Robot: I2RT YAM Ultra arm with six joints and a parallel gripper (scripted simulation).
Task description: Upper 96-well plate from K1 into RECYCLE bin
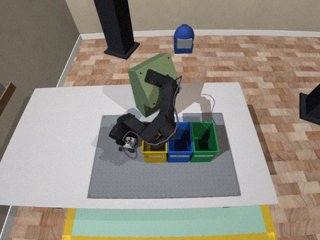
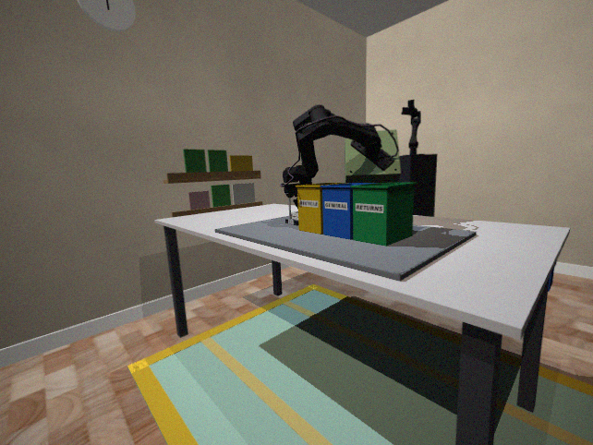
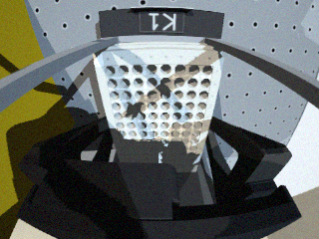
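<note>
My gripper is now right at the white 96-well plate. Also, from my hand: blue bin 60 mm behind, 310 mm to the left, 50 mm above; green returns bin 120 mm behind, 430 mm to the left, 50 mm above; yellow recycle bin 10 mm behind, 190 mm to the left, 50 mm above.
</note>
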